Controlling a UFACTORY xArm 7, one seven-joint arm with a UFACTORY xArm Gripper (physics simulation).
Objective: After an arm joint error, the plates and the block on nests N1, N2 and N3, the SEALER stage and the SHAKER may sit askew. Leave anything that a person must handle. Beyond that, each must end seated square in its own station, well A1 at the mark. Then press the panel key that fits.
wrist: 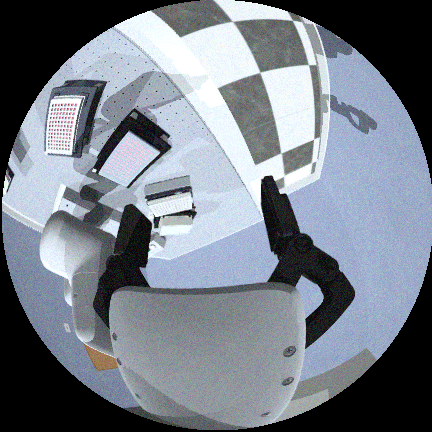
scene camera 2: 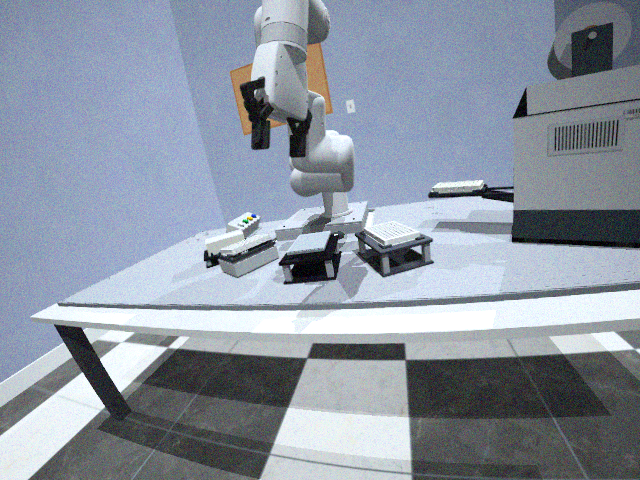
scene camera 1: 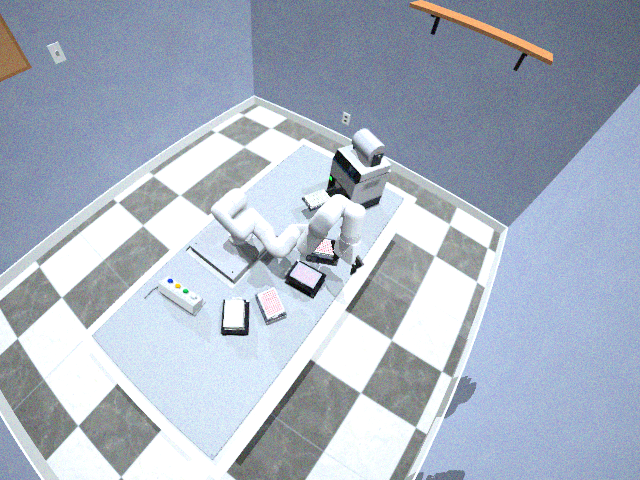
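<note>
My gripper (scene camera 1: 356,265) (scene camera 2: 279,150) (wrist: 195,201) is open and empty, high above the table. A red-welled plate (scene camera 1: 325,247) (scene camera 2: 392,233) (wrist: 62,125) lies on a dark raised stand. A pale pink-welled plate (scene camera 1: 306,275) (scene camera 2: 310,242) (wrist: 130,158) lies on a black stand and looks sloped in scene camera 2. Another red-welled plate (scene camera 1: 270,303) (scene camera 2: 248,245) (wrist: 171,204) rests on a light grey base, apparently tilted. A white block (scene camera 1: 235,313) (scene camera 2: 223,240) (wrist: 175,225) sits on a black base. A white-topped plate (scene camera 1: 315,198) (scene camera 2: 459,186) is on the extended stage. Nest labels and A1 marks are unreadable.
The key panel (scene camera 1: 179,295) (scene camera 2: 242,222) has blue, yellow, green and white keys. The large grey machine (scene camera 1: 364,183) (scene camera 2: 573,170) stands at the far end. The arm's base plate (scene camera 1: 219,258) is beside the stations. The table's white edge (scene camera 2: 361,322) runs along the front.
</note>
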